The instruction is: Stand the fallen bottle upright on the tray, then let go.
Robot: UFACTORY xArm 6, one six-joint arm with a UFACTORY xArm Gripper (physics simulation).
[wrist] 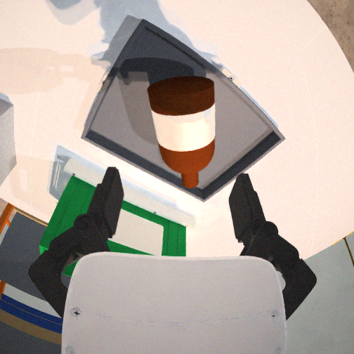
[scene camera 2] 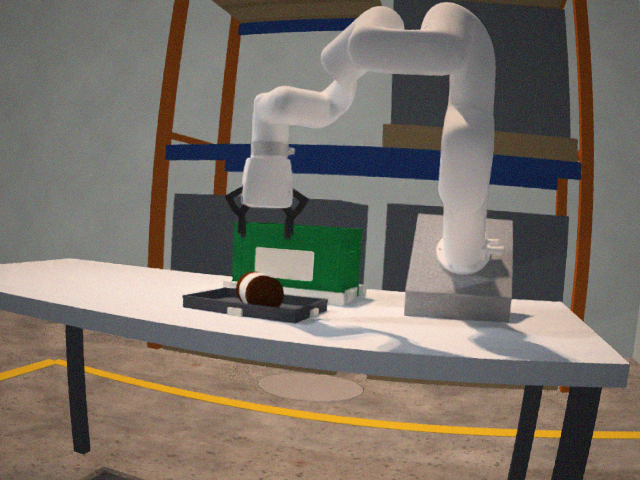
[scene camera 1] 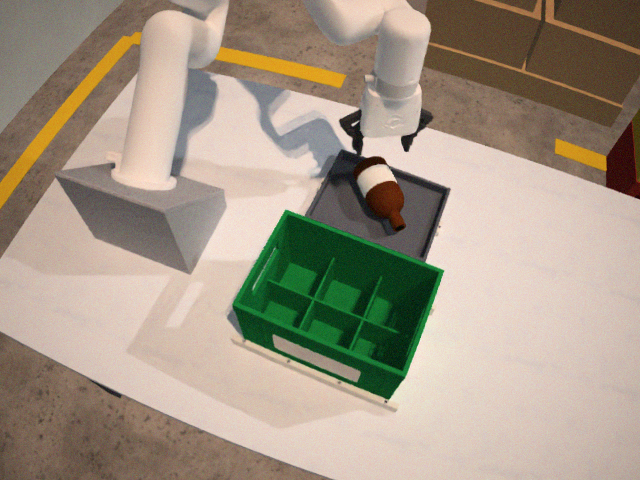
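Where they show: gripper, fingertip midpoint: (scene camera 2: 265, 238) (scene camera 1: 381, 148); arm's base, link origin: (scene camera 2: 463, 253) (scene camera 1: 143, 180).
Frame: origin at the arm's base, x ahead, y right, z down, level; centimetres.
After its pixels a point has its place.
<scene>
A brown bottle (scene camera 1: 379, 187) {z 6.3, x 41.3, y -16.9 cm} (scene camera 2: 264, 290) {z 8.8, x 38.2, y -24.0 cm} (wrist: 185, 130) with a white label lies on its side on the dark grey tray (scene camera 1: 337, 206) {z 13.4, x 33.8, y -14.7 cm} (scene camera 2: 206, 301) {z 12.0, x 49.7, y -26.3 cm} (wrist: 105, 117). In scene camera 1 its neck points toward the green crate; in scene camera 2 its base faces the camera. My gripper (scene camera 1: 383, 148) {z -1.3, x 39.9, y -20.2 cm} (scene camera 2: 266, 235) {z -1.3, x 39.9, y -20.2 cm} (wrist: 177, 183) is open and empty, pointing down, well above the tray and apart from the bottle. In the wrist view the bottle's neck shows between the directions of the two fingers, and its base lies farther up the picture.
A green crate (scene camera 1: 320, 343) {z -3.3, x 41.0, y 19.8 cm} (scene camera 2: 336, 258) {z 3.2, x 29.3, y 0.1 cm} (wrist: 65, 220) with several compartments stands right beside the tray. The arm's grey base block (scene camera 1: 139, 222) {z -1.3, x 4.7, y 9.1 cm} (scene camera 2: 457, 299) {z 9.6, x 0.6, y -8.0 cm} stands on the white table (scene camera 1: 516, 310) {z 13.9, x 74.1, y -3.5 cm} (scene camera 2: 129, 294) {z 13.9, x 73.0, y -19.6 cm}. Shelving with orange posts (scene camera 2: 160, 196) stands behind the table.
</scene>
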